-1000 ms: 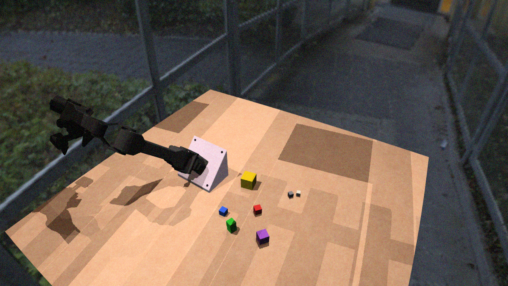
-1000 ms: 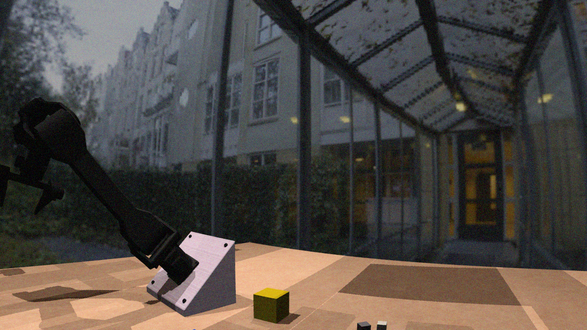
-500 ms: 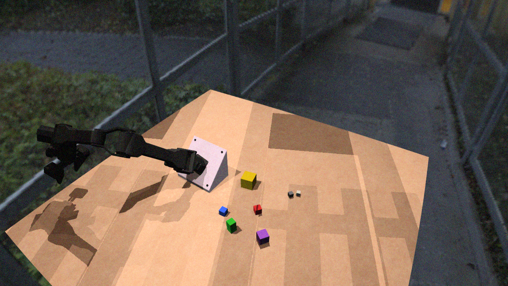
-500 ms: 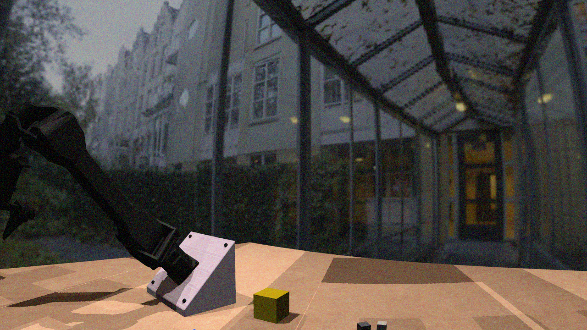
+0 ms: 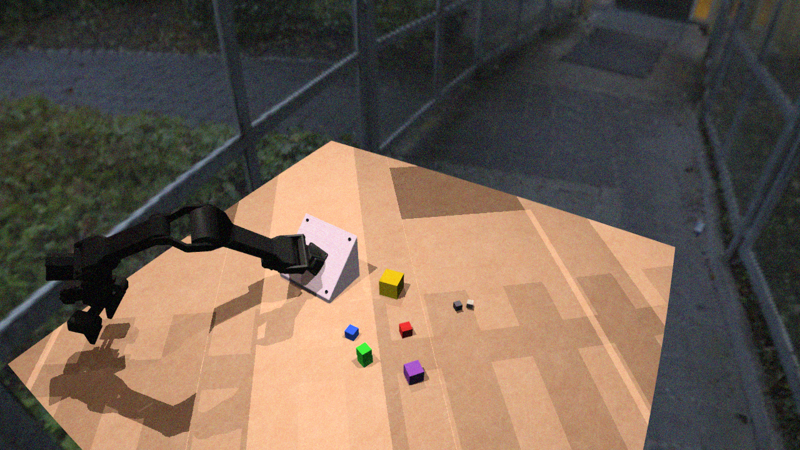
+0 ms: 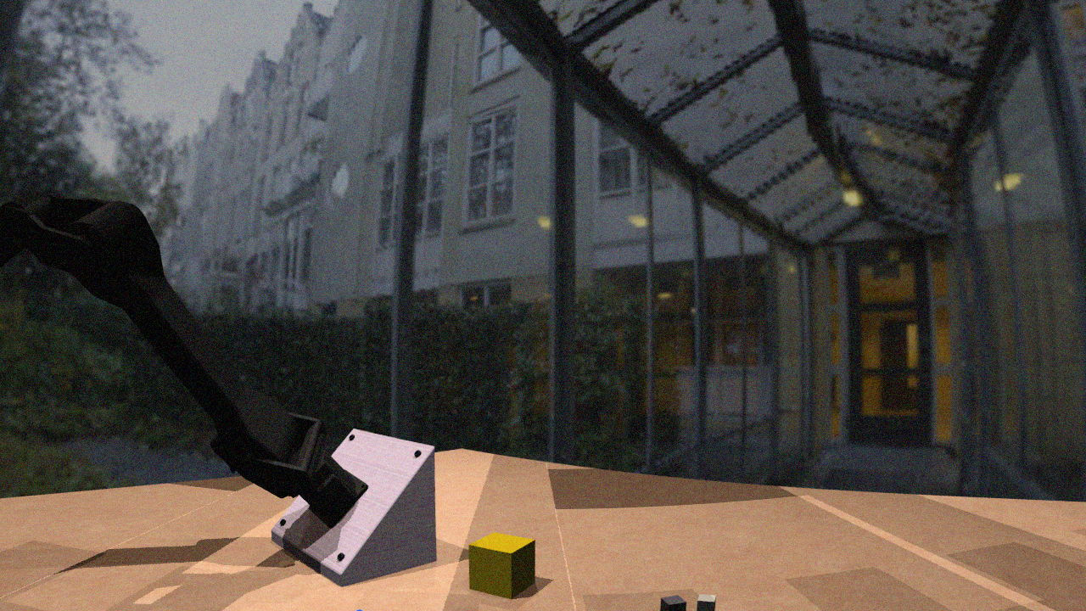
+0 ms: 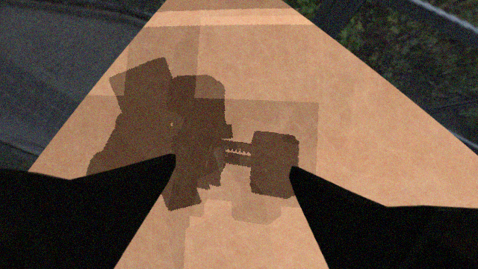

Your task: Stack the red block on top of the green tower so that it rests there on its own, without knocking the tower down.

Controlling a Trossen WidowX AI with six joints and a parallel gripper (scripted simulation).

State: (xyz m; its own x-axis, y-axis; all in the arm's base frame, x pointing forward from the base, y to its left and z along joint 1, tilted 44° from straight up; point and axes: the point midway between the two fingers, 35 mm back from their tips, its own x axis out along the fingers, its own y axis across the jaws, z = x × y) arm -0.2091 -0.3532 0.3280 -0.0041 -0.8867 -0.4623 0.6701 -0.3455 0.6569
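My gripper tip is now 60 cm short of the purple block, 42 cm to the right of it and 3 cm above it. Round my gripper tip: red block: 51 cm ahead, 50 cm to the left, 3 cm below; blue block: 42 cm ahead, 41 cm to the left, 3 cm below; yellow block: 58 cm to the left, 40 cm ahead, 2 cm below.
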